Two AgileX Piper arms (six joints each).
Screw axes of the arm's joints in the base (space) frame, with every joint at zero. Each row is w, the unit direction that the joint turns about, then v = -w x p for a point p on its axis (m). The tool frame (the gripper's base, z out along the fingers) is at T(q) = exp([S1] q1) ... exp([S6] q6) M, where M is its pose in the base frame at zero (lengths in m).
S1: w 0 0 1 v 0 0 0
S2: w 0 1 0 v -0.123 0 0
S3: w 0 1 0 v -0.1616 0 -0.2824
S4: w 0.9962 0 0.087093 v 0 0.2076 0
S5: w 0 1 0 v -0.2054 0 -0.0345
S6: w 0.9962 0 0.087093 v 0 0.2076 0
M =
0.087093 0 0.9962 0.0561
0 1 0 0
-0.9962 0 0.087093 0.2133
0 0 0 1
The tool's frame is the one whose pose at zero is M.
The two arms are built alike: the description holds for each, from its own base.
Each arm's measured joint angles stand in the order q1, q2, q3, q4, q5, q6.
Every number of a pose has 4 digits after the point. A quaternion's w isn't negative.
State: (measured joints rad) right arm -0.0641 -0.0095 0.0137 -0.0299 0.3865 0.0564; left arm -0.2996 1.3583 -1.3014 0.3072 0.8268 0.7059
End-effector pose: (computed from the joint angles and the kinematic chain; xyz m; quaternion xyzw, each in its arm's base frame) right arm 0.0519 -0.0044 0.1745 0.0407 0.8048 -0.0150 0.5920; left arm 0.2846 -0.0667 0.3749 0.4878 0.7761 0.2157 0.3365
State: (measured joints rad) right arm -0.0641 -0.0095 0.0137 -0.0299 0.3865 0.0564; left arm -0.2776 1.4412 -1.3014 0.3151 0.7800 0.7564
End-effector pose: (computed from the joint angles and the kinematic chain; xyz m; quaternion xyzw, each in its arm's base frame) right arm 0.0519 -0.0044 0.1745 0.0407 0.8048 -0.0150 0.5920; left arm 0.3081 -0.0672 0.3527 0.5111 0.7690 0.2236 0.3122
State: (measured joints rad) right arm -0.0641 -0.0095 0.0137 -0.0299 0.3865 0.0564; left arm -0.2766 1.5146 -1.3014 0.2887 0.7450 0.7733
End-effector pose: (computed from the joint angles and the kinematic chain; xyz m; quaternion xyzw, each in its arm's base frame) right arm 0.0519 -0.0044 0.1745 0.0407 0.8048 -0.0150 0.5920; left arm 0.3252 -0.0741 0.3304 0.5229 0.7714 0.2073 0.2974
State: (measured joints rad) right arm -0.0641 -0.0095 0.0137 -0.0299 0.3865 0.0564; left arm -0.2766 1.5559 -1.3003 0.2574 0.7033 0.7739
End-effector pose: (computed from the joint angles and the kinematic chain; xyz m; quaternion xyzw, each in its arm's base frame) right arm 0.0519 -0.0044 0.1745 0.0407 0.8048 -0.0150 0.5920; left arm 0.3351 -0.0796 0.3179 0.5222 0.7743 0.1917 0.3018
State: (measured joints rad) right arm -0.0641 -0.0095 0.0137 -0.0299 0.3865 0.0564; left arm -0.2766 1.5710 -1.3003 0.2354 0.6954 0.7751
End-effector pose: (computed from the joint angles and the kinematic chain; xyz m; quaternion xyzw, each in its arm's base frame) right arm 0.0519 -0.0044 0.1745 0.0407 0.8048 -0.0150 0.5920; left arm 0.3380 -0.0818 0.3128 0.5202 0.7783 0.1813 0.3013
